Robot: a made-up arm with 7 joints.
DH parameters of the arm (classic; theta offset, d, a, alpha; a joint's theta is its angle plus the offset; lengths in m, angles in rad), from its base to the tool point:
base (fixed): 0 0.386 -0.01 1.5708
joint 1: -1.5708 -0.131 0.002 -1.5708
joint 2: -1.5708 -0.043 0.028 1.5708
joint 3: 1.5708 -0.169 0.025 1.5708
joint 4: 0 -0.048 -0.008 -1.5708
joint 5: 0 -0.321 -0.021 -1.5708
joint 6: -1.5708 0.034 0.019 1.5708
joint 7: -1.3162 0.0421 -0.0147 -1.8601
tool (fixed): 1.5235 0.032 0 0
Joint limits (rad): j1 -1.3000..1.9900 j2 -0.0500..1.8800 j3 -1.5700..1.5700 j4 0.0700..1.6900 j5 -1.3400..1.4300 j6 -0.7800..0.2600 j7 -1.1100..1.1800
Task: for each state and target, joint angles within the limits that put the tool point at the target. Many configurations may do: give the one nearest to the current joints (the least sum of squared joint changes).
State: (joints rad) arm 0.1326 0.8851 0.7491 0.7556 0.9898 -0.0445 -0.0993
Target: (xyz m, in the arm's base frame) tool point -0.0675 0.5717 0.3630
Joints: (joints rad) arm 0.0114 1.2044 1.3205 0.7777 0.7361 0.1127 -0.0624
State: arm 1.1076 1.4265 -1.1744 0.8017 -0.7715 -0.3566 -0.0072
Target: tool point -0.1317 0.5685 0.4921
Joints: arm 1.4780 1.8653 -0.9776 0.2200 -0.5796 -0.3344 -0.0932
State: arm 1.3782 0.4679 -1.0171 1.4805 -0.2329 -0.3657 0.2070
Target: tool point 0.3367 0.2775 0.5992
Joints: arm 1.4759 0.8243 -0.7681 1.2238 -0.2089 -0.3893 0.2080
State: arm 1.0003 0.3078 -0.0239 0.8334 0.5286 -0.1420 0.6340
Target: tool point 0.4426 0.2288 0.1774
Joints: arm 1.0497 0.1148 -0.0508 0.4557 0.5823 -0.5982 0.9169
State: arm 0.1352 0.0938 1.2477 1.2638 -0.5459 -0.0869 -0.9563
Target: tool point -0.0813 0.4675 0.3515
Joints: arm 0.0383 0.4802 1.3336 1.6600 -0.6324 -0.0287 -0.9211
